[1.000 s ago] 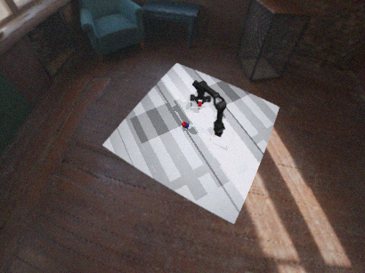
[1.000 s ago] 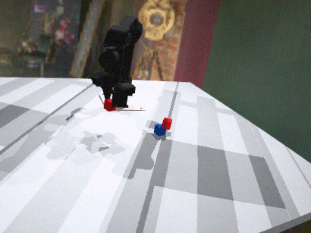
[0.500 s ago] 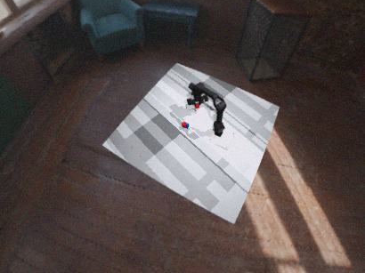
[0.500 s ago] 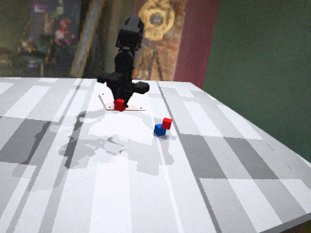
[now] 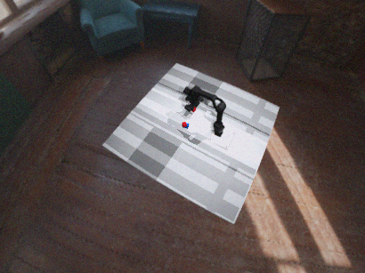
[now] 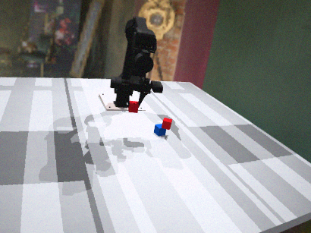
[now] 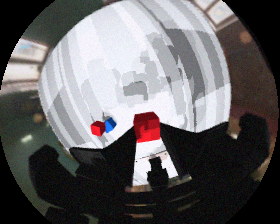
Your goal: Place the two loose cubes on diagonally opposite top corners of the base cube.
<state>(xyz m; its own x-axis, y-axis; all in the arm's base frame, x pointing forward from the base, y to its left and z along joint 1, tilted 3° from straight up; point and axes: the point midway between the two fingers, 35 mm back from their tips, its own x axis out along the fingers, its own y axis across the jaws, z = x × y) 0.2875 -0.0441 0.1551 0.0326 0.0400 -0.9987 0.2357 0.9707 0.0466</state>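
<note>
Now: gripper tip 130 mm to the right of the blue base cube and 100 mm above it.
</note>
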